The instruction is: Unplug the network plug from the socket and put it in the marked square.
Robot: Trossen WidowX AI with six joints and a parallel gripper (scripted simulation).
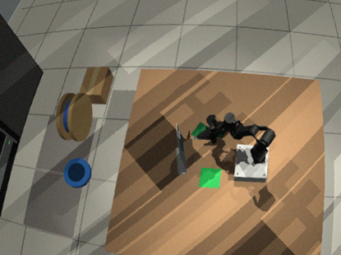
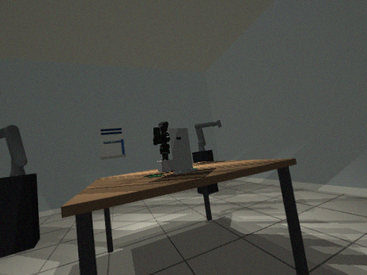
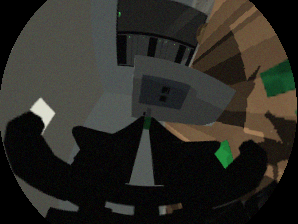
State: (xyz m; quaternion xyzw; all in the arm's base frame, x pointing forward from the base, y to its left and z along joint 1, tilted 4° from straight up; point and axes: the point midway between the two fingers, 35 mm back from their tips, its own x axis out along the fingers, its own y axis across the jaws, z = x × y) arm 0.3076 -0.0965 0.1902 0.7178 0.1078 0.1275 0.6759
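My gripper tip is 29 cm above the green marked square, 13 cm to the right of it and 5 cm past it. From my gripper tip the other things lie so: plug: right at my gripper tip; grey upright panel: 14 cm below, 10 cm ahead, 1 cm to the left.
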